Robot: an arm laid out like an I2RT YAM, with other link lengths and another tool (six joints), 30 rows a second.
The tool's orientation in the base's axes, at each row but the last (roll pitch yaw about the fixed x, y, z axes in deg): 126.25, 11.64, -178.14; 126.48, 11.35, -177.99; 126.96, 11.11, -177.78; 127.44, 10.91, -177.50; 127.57, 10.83, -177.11; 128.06, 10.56, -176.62
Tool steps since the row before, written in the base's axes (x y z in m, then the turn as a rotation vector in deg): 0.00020, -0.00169, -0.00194, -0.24, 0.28, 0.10; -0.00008, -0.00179, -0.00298, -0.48, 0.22, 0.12; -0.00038, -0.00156, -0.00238, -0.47, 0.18, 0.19; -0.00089, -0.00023, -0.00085, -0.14, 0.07, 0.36; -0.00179, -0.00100, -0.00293, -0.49, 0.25, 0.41; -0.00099, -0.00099, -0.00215, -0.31, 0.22, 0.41
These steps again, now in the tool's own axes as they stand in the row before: 0.00025, -0.00256, -0.00023, 0.21, 0.29, 0.15; 0.00073, -0.00339, 0.00028, 0.44, 0.31, 0.07; 0.00089, -0.00273, 0.00012, 0.42, 0.34, -0.01; 0.00104, -0.00064, 0.00025, 0.07, 0.35, -0.17; 0.00236, -0.00256, 0.00082, 0.39, 0.56, -0.08; 0.00142, -0.00209, 0.00045, 0.22, 0.51, -0.09
